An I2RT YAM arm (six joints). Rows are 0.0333 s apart.
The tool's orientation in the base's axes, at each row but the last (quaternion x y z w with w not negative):
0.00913, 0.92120, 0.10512, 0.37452
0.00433, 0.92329, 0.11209, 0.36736
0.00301, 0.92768, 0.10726, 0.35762
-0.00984, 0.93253, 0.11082, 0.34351
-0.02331, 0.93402, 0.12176, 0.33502
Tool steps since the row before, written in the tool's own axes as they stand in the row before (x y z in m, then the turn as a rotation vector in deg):
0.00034, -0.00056, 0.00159, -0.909, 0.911, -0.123
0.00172, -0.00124, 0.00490, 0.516, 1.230, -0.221
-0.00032, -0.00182, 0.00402, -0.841, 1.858, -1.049
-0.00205, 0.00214, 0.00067, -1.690, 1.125, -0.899
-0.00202, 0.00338, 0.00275, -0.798, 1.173, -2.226
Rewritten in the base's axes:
0.00089, -0.00022, -0.00146, 0.512, 0.781, 0.894
0.00217, -0.00005, -0.00488, -0.618, 1.201, 0.065
0.00304, -0.00101, -0.00305, -0.203, 1.539, 1.688
0.00179, 0.00211, 0.00125, 0.611, 0.808, 1.976
0.00285, 0.00387, -0.00006, -0.909, 0.566, 2.413

